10 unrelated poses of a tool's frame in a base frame.
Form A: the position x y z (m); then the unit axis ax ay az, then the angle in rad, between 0 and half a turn.
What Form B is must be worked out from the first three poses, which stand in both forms.
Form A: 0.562, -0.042, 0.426, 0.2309, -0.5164, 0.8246, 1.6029
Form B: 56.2, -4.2, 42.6, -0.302, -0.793, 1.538
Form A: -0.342, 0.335, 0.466, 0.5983, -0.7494, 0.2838, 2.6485
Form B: -34.2, 33.5, 46.6, -2.983, -0.740, -1.856
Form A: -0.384, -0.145, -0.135, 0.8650, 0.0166, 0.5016, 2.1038
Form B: -38.4, -14.5, -13.5, 1.739, -0.694, 0.632
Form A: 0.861, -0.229, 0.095, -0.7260, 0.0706, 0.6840, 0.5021
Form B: 86.1, -22.9, 9.5, -0.352, 0.095, 0.330
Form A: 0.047, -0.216, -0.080, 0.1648, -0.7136, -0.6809, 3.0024
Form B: 4.7, -21.6, -8.0, 1.639, 0.125, -2.804
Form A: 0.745, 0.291, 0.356, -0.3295, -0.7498, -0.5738, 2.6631
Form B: 74.5, 29.1, 35.6, 1.954, -0.778, 2.854
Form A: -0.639, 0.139, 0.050, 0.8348, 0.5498, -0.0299, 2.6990
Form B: -63.9, 13.9, 5.0, 2.795, 0.287, 1.114
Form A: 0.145, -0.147, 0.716, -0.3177, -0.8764, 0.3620, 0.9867
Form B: 14.5, -14.7, 71.6, -0.589, -0.747, 0.621
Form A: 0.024, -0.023, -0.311, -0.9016, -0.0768, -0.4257, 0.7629
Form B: 2.4, -2.3, -31.1, -0.671, -0.160, -0.282
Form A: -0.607, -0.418, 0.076, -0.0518, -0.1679, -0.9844, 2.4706
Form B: -60.7, -41.8, 7.6, 0.271, -0.197, -2.488
